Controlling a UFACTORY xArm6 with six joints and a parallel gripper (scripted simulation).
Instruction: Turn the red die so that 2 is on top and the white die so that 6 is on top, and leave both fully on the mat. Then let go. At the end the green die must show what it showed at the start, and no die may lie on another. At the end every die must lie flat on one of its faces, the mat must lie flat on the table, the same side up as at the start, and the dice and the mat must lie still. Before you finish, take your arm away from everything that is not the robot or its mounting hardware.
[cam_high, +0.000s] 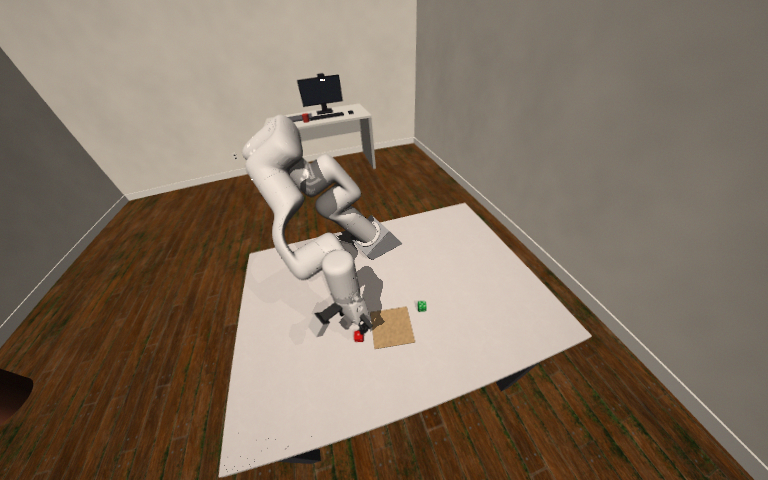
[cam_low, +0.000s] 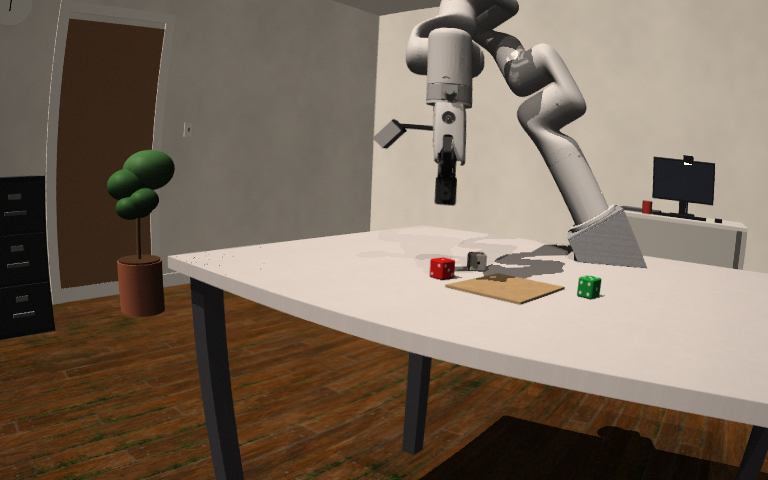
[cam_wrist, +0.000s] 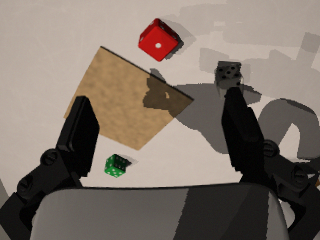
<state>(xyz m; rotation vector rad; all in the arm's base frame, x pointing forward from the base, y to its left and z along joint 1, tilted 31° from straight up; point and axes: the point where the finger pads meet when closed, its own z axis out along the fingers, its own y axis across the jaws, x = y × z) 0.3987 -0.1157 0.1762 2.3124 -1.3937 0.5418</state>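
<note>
My gripper is now 12 cm above the red die. Round my hand: green die: 25 cm to the left, 12 cm below, 2 cm behind; white die: 12 cm below, 10 cm behind, 2 cm to the left; tan mat: 13 cm below, 12 cm to the left, 1 cm ahead.
</note>
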